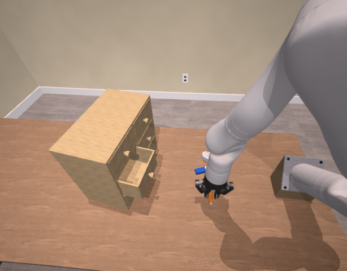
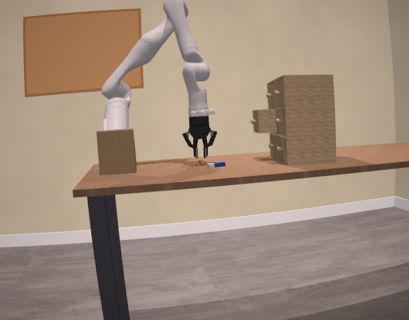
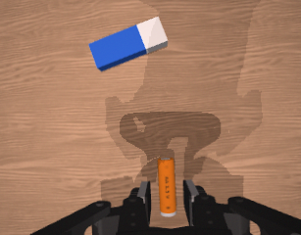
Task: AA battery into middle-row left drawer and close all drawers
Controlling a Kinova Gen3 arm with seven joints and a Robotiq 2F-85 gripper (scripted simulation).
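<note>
My hand is 30 mm above the orange AA battery. Also, from my hand: eraser (130 mm to the right, 30 mm below, 20 mm ahead).
</note>
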